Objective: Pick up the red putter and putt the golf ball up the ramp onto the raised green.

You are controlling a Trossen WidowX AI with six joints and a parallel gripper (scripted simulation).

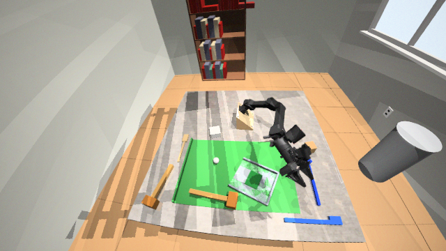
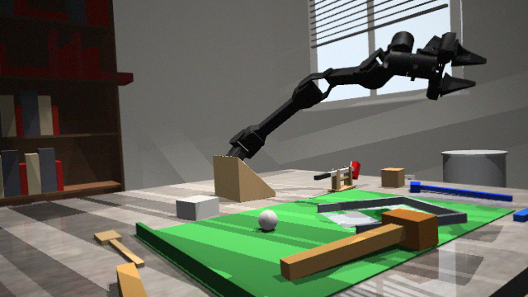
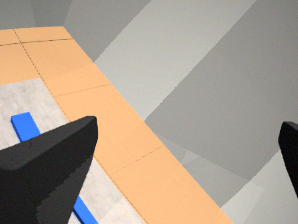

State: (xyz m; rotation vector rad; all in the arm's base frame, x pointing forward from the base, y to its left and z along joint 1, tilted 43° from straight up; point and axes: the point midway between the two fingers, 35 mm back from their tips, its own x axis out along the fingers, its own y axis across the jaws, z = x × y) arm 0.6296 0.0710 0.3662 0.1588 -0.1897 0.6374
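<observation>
The white block lies 47 cm behind my gripper tip, 52 cm to the right of it and 30 cm below it. From my gripper tip the other things lie so: green mat (17 cm behind, 32 cm to the right, 32 cm below); red putter (47 cm behind, 27 cm below); tan cube (39 cm behind, 18 cm to the left, 29 cm below).
</observation>
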